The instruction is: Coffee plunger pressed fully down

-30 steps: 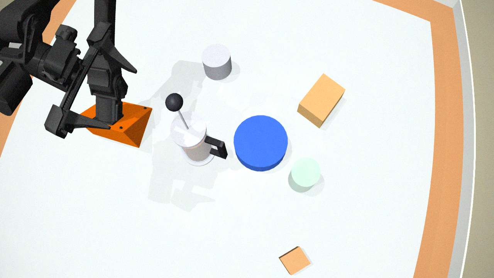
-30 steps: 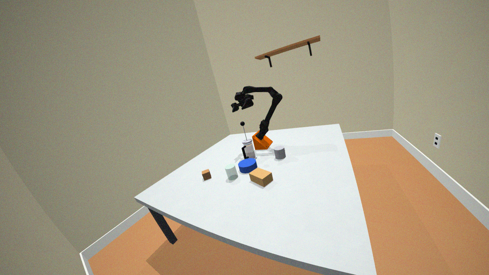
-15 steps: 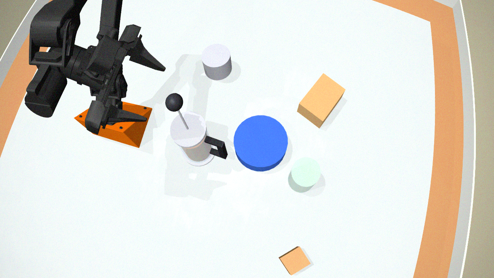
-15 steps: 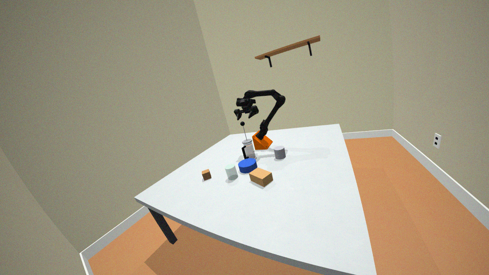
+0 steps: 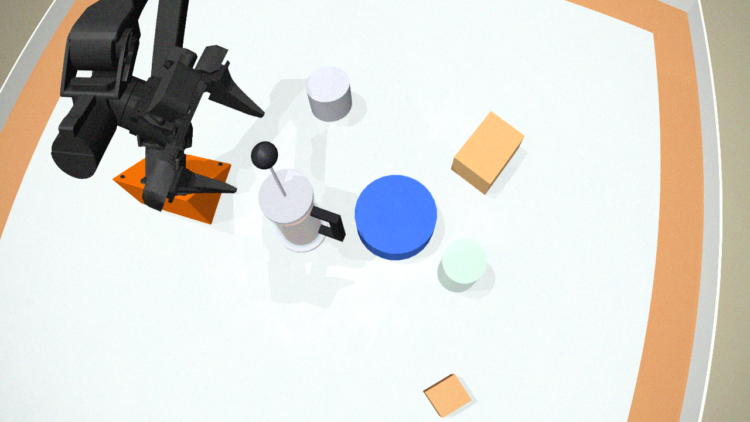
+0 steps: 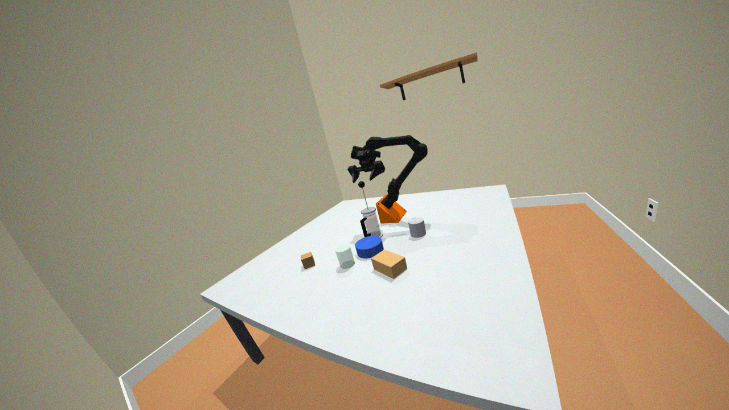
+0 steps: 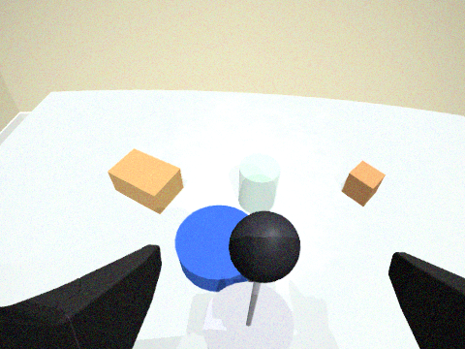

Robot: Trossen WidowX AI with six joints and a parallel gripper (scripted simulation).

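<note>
The coffee press lies 3 cm ahead of my gripper tip and 15 cm below it. The rest, counted from my gripper tip: blue disc 15 cm ahead, 4 cm to the left, 26 cm below; grey cylinder 23 cm to the left, 25 cm below; pale green cylinder 26 cm ahead, 1 cm to the right, 25 cm below.
</note>
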